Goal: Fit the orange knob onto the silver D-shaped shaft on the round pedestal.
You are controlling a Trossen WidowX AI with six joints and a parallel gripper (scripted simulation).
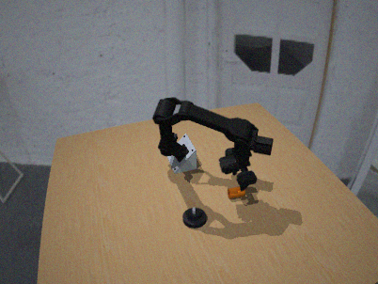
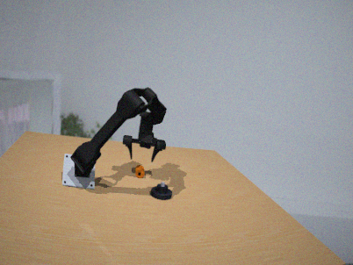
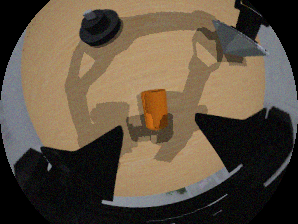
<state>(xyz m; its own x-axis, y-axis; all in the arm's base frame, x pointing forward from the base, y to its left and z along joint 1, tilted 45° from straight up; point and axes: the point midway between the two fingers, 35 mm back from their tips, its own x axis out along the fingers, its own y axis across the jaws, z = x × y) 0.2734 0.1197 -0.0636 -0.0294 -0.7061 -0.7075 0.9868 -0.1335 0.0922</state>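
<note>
Right now the orange knob is 5 cm below my gripper tip and 1 cm to the left of it. The rest, counted from my gripper tip: round pedestal (19 cm to the right, 5 cm ahead, 4 cm below).
</note>
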